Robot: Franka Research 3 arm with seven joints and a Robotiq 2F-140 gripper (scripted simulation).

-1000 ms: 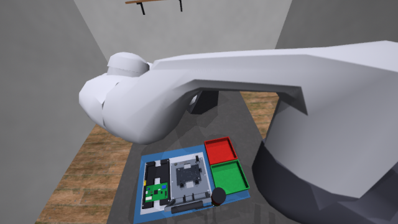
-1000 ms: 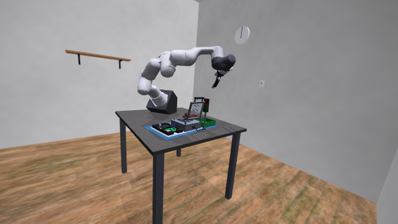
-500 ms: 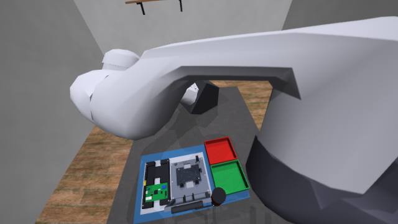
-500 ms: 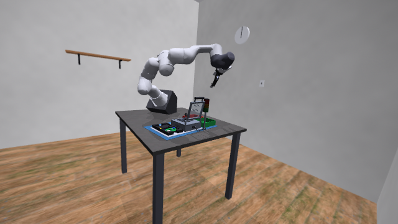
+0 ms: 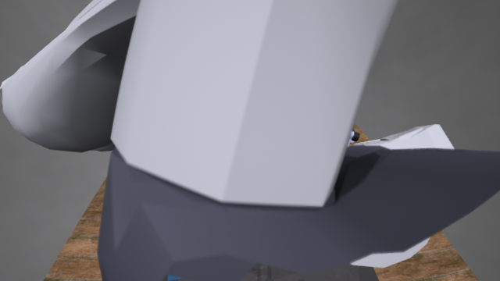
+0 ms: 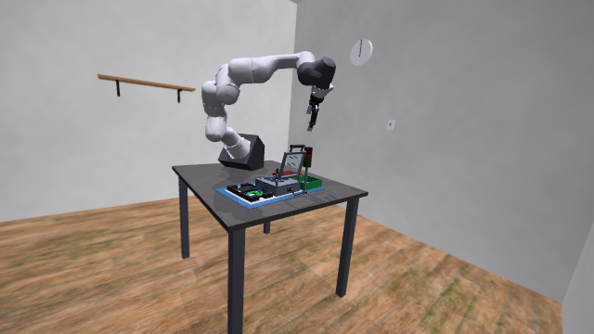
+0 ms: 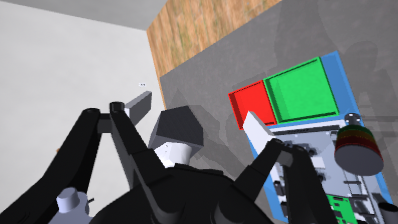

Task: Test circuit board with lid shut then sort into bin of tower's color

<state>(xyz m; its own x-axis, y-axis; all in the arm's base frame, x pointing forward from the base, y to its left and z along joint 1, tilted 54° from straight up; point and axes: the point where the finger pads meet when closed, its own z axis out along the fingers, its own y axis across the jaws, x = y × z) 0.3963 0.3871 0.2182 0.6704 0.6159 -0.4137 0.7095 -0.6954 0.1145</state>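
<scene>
Now: hand 2 cm past the green circuit board, 40 cm to the left of it and 38 cm above it. From my hand the other things lie so: latch hook: 9 cm behind, 16 cm to the right, 31 cm below; then green bin: 3 cm ahead, 3 cm to the right, 39 cm below; then clear lid: 8 cm ahead, 24 cm to the right, 22 cm below.
</scene>
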